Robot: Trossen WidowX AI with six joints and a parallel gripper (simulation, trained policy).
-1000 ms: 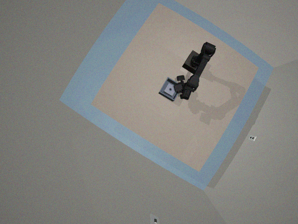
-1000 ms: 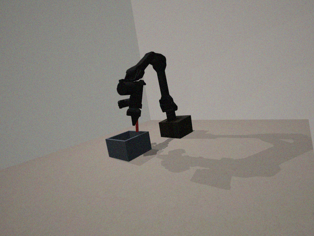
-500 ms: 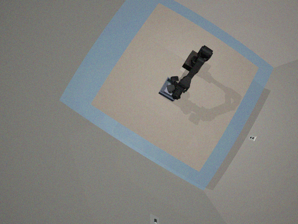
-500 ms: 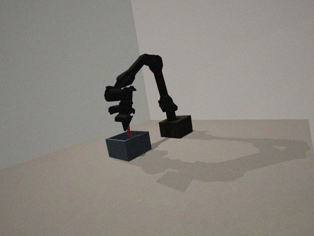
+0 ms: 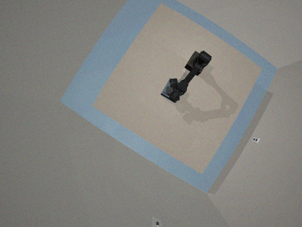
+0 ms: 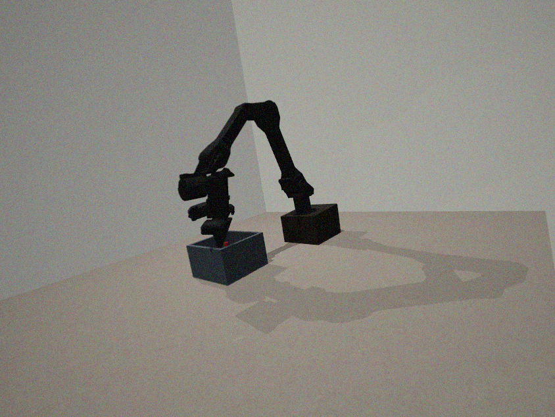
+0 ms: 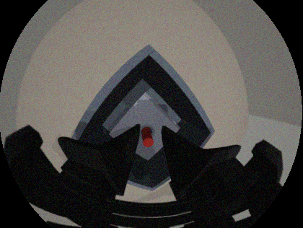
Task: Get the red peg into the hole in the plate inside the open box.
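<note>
Now: the red peg 10 mm behind my gripper tip, 20 mm to the left of it and 30 mm below it. Also, from my gripper tip: dark blue box: 10 mm behind, 10 mm to the left, 50 mm below; then pale plate: 10 mm behind, 10 mm to the left, 30 mm below.
</note>
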